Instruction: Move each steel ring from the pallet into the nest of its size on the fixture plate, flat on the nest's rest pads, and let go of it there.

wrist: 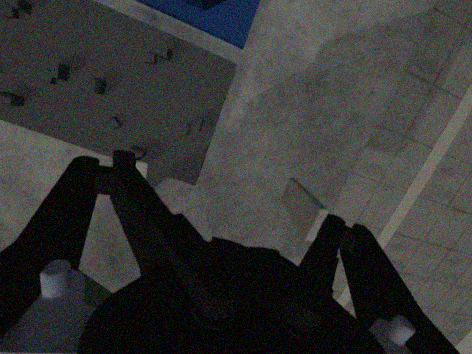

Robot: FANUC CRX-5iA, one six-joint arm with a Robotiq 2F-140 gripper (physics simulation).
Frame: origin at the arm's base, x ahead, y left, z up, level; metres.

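Seen in the pictures: gripper, fingertip midpoint: (231,175).
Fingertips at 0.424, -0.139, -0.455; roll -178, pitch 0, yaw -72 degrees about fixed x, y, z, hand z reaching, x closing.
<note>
Offsets run from my fingertips to a thing's top centre, as dx, dy, dz. "spot": to the spot under its first point.
The grey fixture plate @(-0.029, +0.266, -0.047) (165,100) fills the upper left of the wrist view, with several small dark pads and pins standing on it. No ring shows on the visible part. A corner of the blue pallet @(spot: +0.132, +0.096, -0.051) (227,22) shows at the top edge, beyond the plate. A dark shape lies across the pallet at the frame edge; no steel ring shows there. My gripper (231,175) is open and empty, its fingers wide apart. The left fingertip overlaps the plate's near edge in the view, and the right one is off to the plate's right. Its height above the plate is hard to tell.
A mottled grey surface surrounds the plate and pallet, with a broad soft shadow at the upper right. A pale stripe (430,155) runs diagonally across a tiled-looking area on the right. A dark green patch (96,292) shows behind the left finger. The picture is dark and grainy.
</note>
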